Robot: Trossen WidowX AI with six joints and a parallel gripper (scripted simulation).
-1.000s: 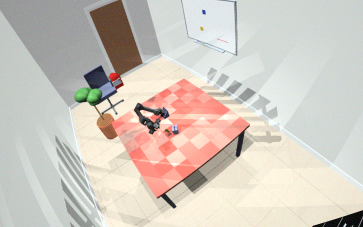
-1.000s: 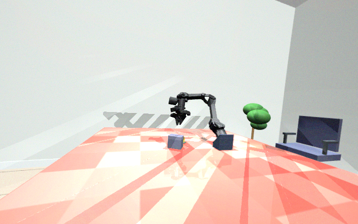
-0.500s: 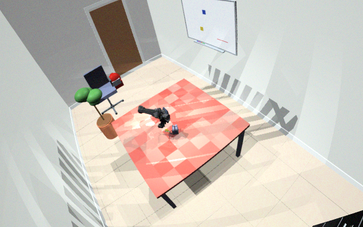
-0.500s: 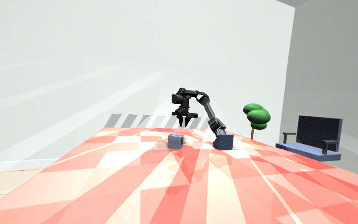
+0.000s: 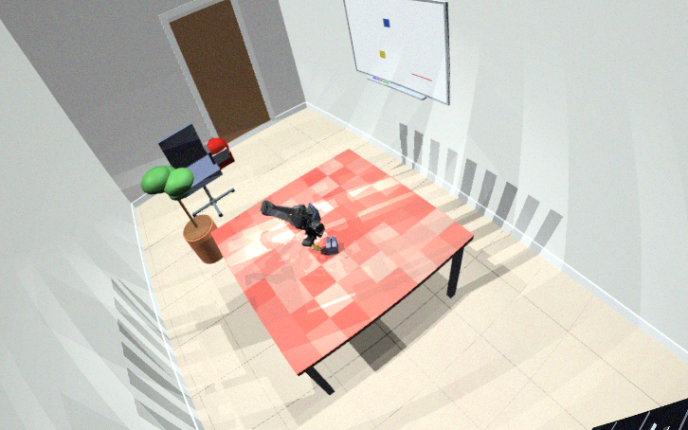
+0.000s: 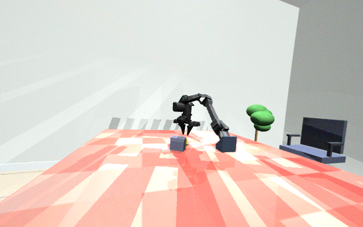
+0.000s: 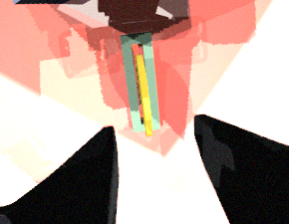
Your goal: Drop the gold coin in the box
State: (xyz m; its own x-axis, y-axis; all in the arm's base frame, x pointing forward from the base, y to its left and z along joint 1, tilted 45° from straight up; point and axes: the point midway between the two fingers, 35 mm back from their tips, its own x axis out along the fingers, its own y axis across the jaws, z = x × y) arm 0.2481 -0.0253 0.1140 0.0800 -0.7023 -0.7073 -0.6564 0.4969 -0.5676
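The gold coin lies 5 cm below my gripper tip.
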